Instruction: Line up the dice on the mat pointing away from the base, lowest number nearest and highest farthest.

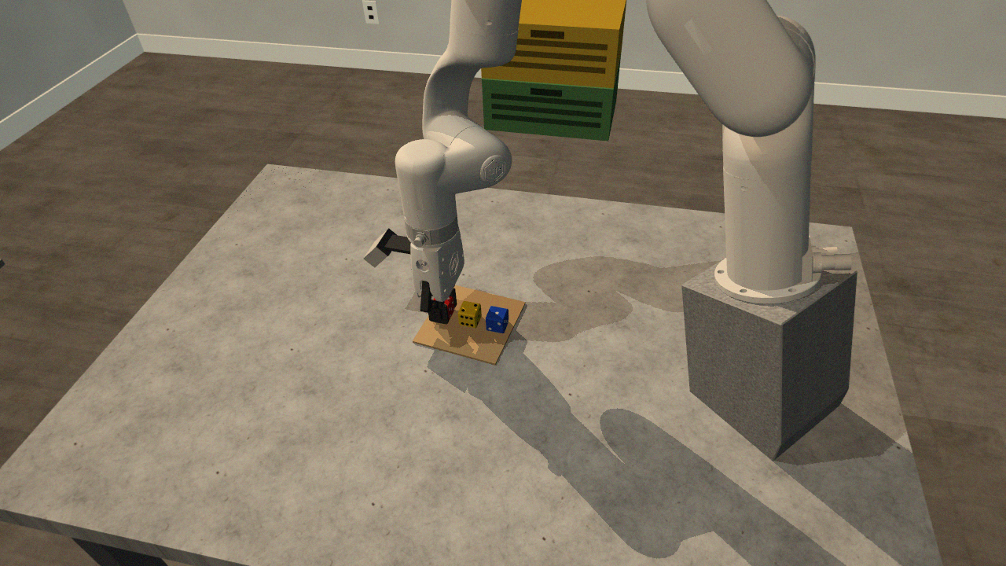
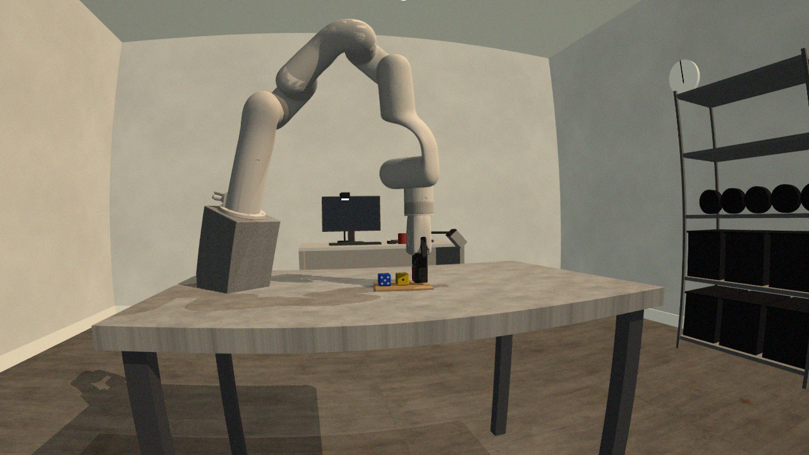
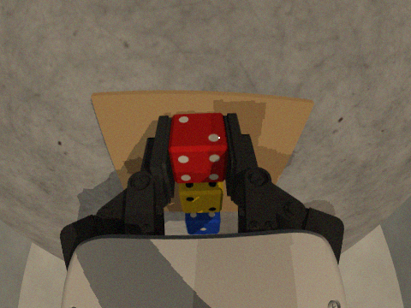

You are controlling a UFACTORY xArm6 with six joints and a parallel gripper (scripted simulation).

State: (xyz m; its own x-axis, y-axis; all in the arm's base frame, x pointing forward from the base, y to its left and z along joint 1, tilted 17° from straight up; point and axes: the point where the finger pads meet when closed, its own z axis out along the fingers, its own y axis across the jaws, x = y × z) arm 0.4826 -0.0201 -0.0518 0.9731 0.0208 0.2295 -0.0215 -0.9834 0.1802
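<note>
The red die lies 1 cm below my hand. Also, from my hand: yellow die: 5 cm behind, 1 cm below; then blue die: 9 cm behind, 1 cm below; then mat: 5 cm behind, 3 cm below.
</note>
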